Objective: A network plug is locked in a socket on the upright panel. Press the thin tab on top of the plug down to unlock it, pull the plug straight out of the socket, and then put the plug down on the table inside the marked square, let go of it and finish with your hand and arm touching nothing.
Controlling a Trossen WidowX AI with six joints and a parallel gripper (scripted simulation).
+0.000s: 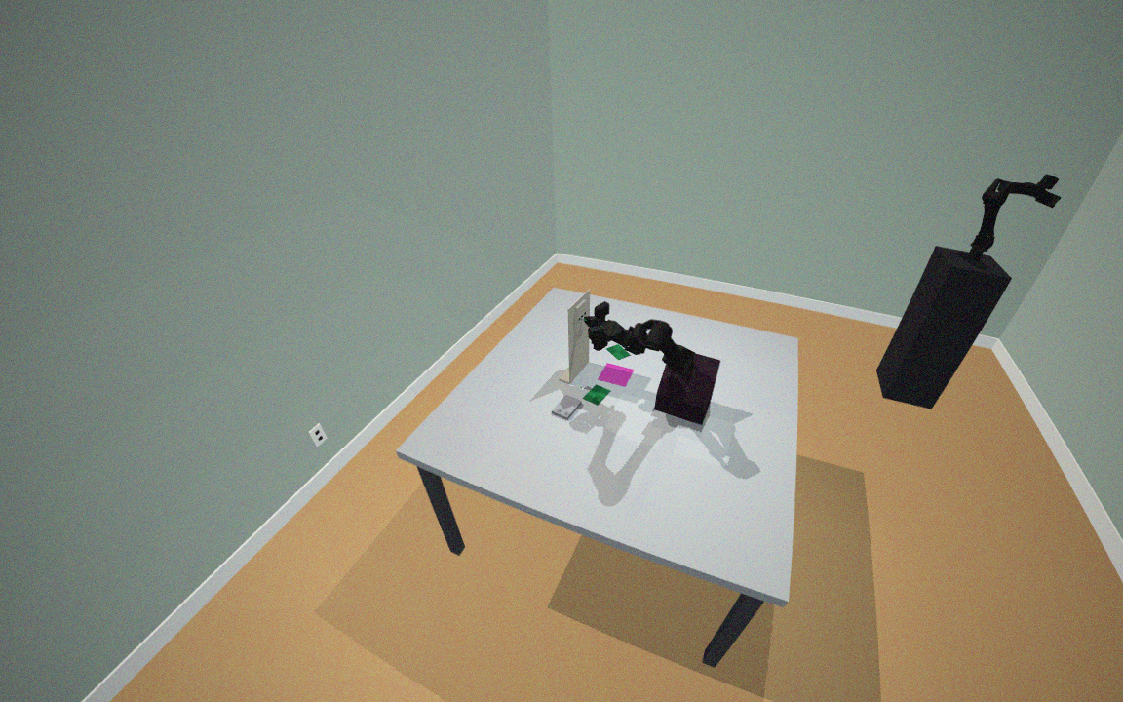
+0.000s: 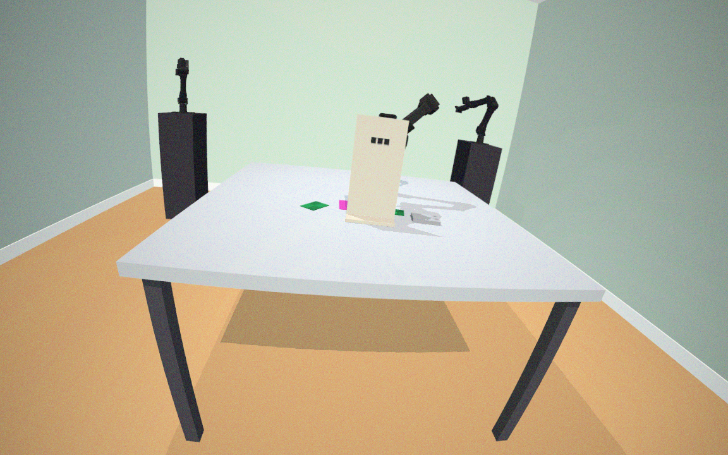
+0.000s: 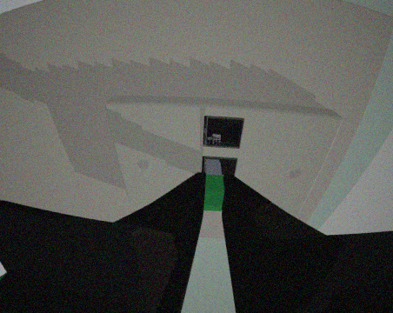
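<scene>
Right now my gripper tip is 270 mm above the magenta marked square, 120 mm past it and 50 mm to the left of it. The rest, counted from my gripper tip: beige upright panel 110 mm below, 30 mm ahead; then network plug right at my gripper tip.
</scene>
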